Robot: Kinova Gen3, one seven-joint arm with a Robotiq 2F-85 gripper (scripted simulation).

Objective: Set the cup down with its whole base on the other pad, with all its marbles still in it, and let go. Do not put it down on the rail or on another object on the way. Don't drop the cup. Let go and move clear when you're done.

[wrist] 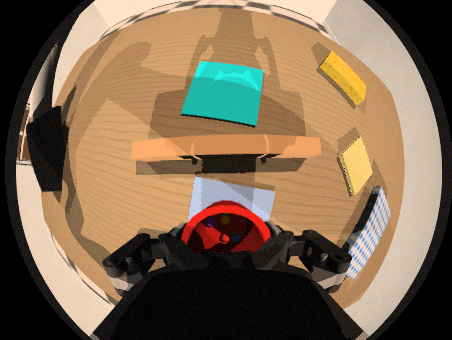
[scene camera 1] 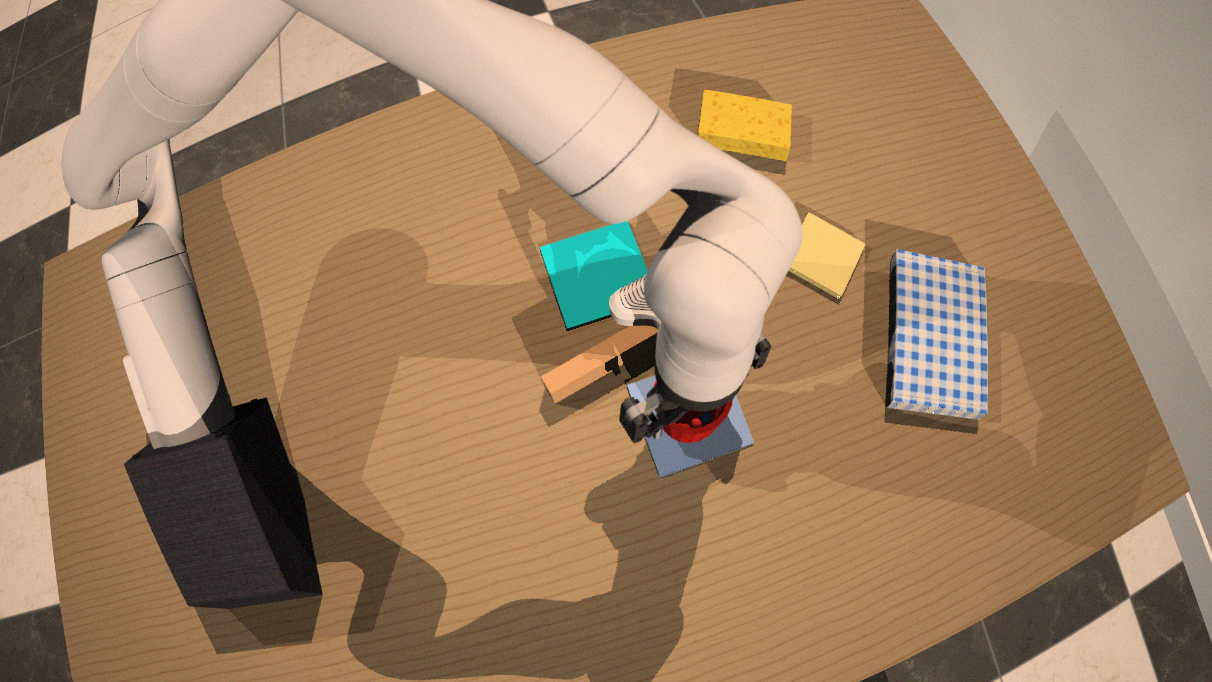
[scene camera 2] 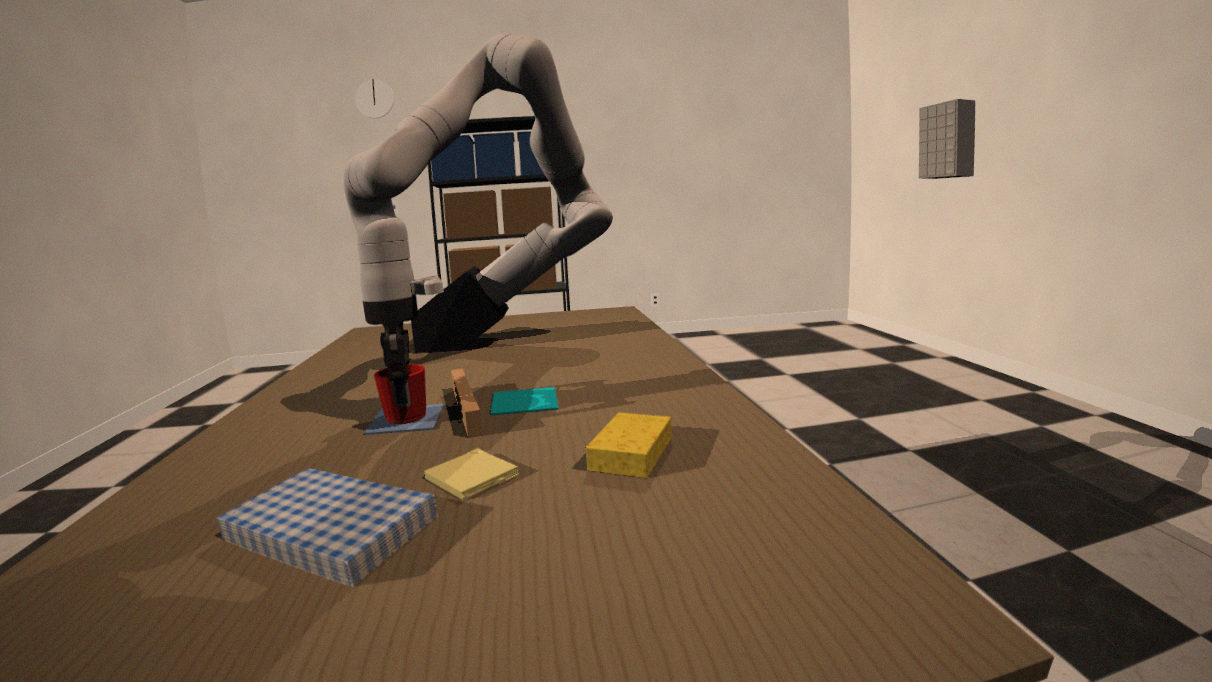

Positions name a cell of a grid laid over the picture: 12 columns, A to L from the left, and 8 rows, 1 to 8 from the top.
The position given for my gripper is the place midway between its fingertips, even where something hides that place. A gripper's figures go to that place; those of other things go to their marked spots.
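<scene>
Rail (wrist: G4), 15 cm from the lens. My gripper (wrist: G6), 16 cm from the lens.
</scene>
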